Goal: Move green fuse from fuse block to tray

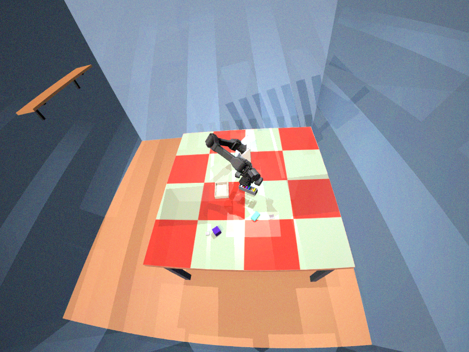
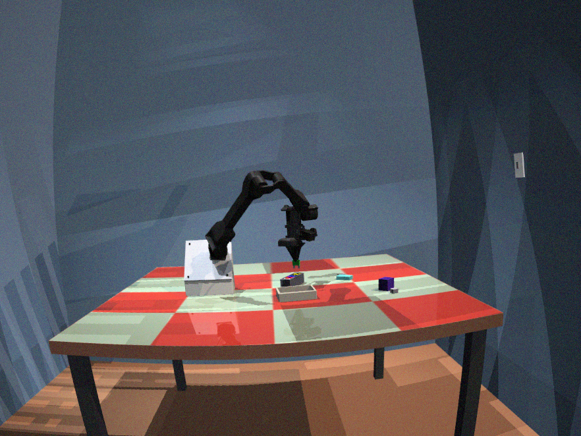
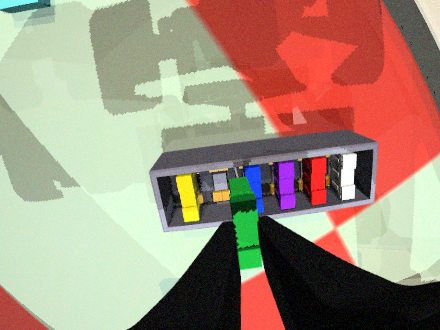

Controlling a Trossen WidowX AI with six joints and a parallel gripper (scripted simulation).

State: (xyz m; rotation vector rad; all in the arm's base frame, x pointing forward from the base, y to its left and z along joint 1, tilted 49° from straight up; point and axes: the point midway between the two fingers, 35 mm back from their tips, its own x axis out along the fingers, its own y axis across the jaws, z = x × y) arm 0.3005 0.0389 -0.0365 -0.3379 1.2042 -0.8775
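The beige tray lies 21 cm to the right of my gripper tip, 9 cm below it and 1 cm behind it. The rest, counted from my gripper tip: teal block: 20 cm ahead, 9 cm below, 5 cm to the left; green fuse: 1 cm below; purple cube: 32 cm ahead, 20 cm to the right, 8 cm below.
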